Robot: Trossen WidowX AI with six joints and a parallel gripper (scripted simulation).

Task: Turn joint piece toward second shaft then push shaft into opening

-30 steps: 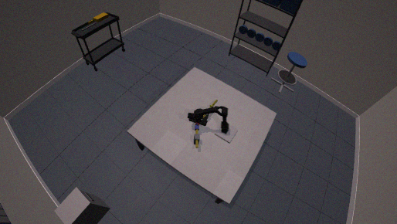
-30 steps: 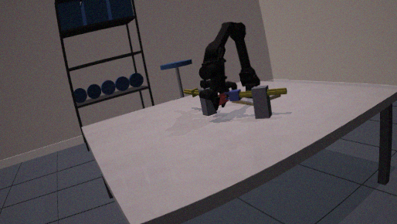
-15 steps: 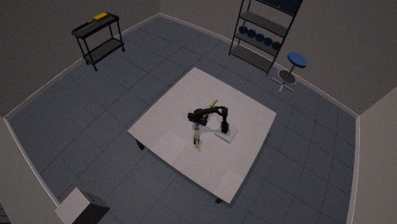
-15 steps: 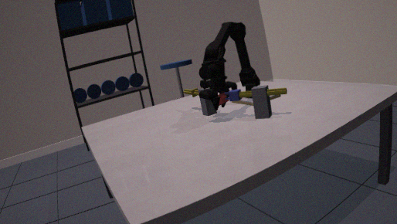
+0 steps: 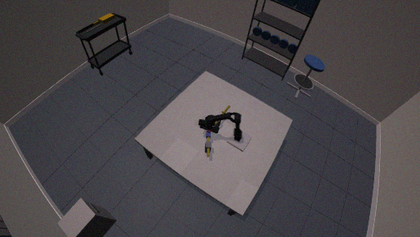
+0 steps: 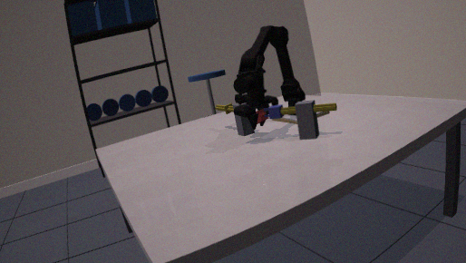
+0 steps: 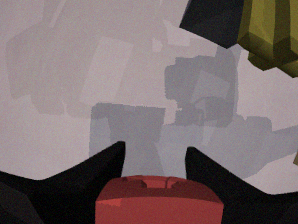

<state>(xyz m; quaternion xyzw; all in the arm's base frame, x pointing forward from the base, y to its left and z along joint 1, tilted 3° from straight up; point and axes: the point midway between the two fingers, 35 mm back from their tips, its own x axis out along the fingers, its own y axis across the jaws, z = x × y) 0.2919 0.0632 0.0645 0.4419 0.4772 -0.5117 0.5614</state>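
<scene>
Right now my gripper tip is 2 cm to the right of the red joint piece and 4 cm below it.
</scene>
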